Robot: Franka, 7 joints.
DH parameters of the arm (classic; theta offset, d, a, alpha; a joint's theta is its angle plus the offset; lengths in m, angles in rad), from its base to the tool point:
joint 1: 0 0.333 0 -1.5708
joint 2: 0 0 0 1.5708
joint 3: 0 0.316 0.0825 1.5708
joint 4: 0 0 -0.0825 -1.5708
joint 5: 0 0.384 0 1.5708
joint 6: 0 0 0.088 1.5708
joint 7: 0 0.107 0 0
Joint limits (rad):
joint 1: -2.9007..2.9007
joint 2: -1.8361..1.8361
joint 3: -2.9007..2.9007
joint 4: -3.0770..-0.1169
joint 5: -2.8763..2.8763
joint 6: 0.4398..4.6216
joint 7: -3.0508..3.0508
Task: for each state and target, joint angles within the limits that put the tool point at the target. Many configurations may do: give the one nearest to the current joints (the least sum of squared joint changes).
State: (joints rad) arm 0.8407 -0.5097 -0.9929 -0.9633 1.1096 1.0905 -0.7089
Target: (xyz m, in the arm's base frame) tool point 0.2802 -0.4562 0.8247
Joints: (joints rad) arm 1.0770 -0.7830 -1.4621 -1.1099 1.0591 1.3982 -0.7089
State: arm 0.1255 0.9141 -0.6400 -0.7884 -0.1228 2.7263 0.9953
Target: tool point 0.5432 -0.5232 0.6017
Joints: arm -0.1805 0.6611 -0.9043 -1.2030 -0.1162 2.5899 0.9953
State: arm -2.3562 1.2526 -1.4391 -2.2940 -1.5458 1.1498 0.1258
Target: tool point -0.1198 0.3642 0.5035
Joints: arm -2.6738 1.1292 -1.6911 -2.4933 -1.5008 1.1865 0.1258
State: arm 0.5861 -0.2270 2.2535 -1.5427 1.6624 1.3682 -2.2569
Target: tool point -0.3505 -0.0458 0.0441
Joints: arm 0.6064 -0.8247 2.5076 -2.3874 1.4434 1.3711 -2.2569
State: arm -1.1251 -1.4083 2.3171 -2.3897 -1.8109 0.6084 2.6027
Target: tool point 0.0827 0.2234 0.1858
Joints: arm -0.7049 -1.2146 2.6759 -2.8715 -1.5755 0.4398 2.6027
